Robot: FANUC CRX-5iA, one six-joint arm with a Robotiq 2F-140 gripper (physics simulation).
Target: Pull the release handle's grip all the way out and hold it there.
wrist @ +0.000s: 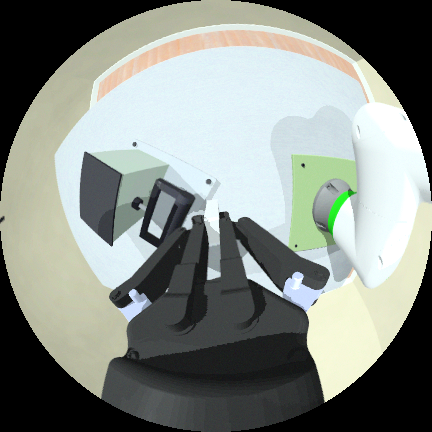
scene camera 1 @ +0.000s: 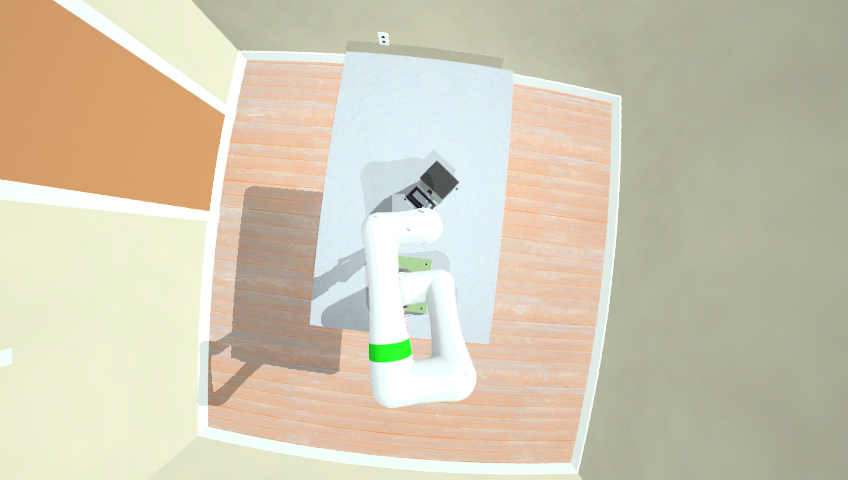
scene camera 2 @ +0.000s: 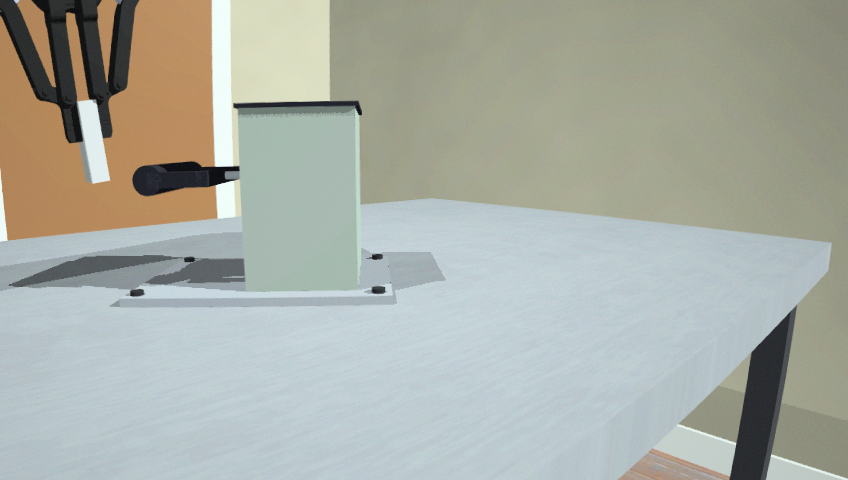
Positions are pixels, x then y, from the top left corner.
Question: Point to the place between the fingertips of my gripper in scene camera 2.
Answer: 97,180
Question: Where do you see a bolted base plate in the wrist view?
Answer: At 181,174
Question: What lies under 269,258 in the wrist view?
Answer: My gripper.
